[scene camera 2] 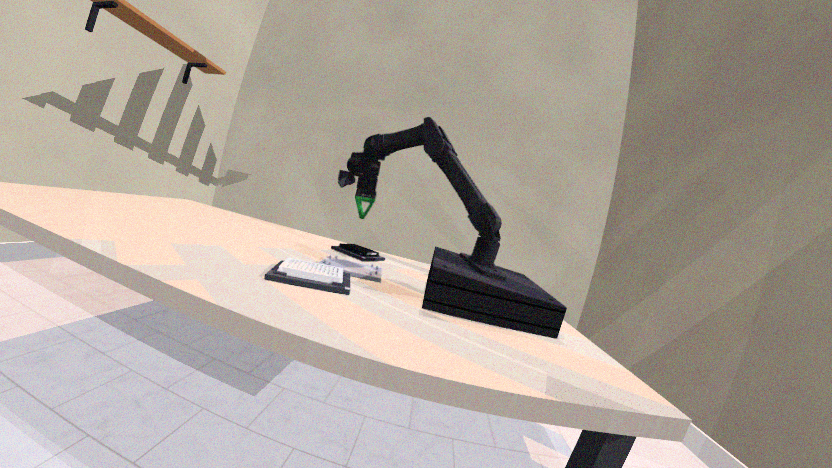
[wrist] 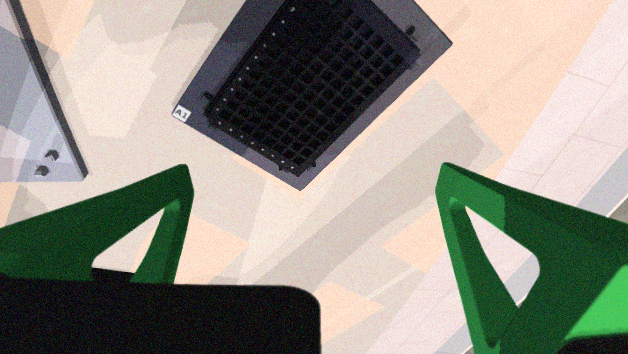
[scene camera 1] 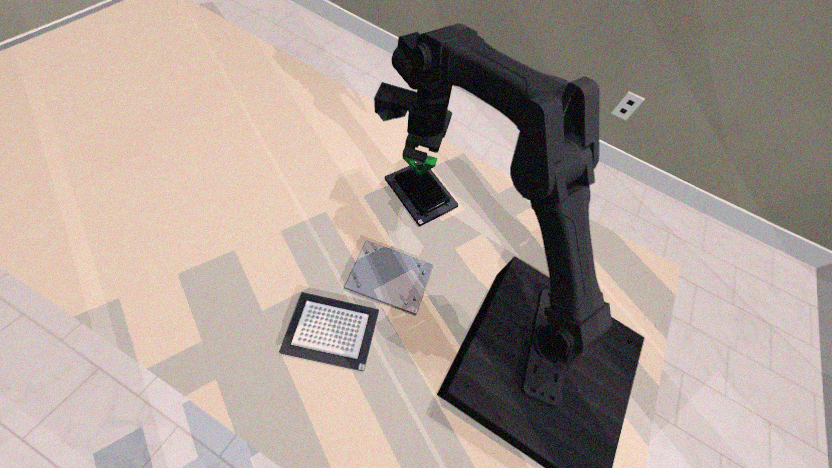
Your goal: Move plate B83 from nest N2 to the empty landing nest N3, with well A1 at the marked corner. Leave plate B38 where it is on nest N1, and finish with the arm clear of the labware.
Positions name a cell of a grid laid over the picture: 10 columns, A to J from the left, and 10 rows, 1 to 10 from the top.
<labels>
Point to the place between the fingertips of the gripper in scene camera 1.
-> F4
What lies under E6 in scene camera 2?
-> A grey metal nest plate.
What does the gripper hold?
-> Nothing.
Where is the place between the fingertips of the gripper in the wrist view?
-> F6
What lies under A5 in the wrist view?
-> A grey metal nest plate.
</labels>
